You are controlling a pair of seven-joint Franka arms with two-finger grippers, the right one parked.
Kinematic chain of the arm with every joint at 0, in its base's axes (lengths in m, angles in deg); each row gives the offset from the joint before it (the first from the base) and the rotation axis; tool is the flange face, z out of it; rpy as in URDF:
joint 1: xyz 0 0 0.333 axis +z
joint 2: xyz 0 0 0 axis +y
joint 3: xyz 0 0 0.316 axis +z
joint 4: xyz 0.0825 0 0 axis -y
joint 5: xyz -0.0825 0 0.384 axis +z
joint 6: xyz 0 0 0 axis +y
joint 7: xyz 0.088 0 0 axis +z
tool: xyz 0 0 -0.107 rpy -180 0 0
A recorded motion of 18 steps. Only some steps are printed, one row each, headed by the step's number.
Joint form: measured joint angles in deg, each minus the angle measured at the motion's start. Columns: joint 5, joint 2, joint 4, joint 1, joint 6, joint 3, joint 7.
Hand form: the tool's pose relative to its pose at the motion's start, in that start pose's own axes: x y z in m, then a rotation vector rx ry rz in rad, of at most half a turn. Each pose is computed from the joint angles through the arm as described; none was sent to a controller.
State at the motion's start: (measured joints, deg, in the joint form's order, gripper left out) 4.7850 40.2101 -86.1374 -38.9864 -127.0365 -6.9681 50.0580
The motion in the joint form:
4: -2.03 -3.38 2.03 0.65 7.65 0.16 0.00
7: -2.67 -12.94 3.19 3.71 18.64 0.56 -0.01
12: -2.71 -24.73 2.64 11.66 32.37 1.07 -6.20
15: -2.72 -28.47 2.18 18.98 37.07 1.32 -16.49
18: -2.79 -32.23 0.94 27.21 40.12 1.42 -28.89
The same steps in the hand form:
4: 0.0059 -0.0076 -0.0463 0.0182 -0.0400 -0.0337
7: 0.0205 -0.0494 -0.1569 0.0308 -0.0338 -0.0947
12: 0.0377 -0.1557 -0.2710 0.0748 -0.0529 -0.1333
15: 0.0601 -0.2365 -0.3029 0.0856 -0.0789 -0.0870
18: 0.0736 -0.3237 -0.3298 0.0791 -0.0970 -0.0171

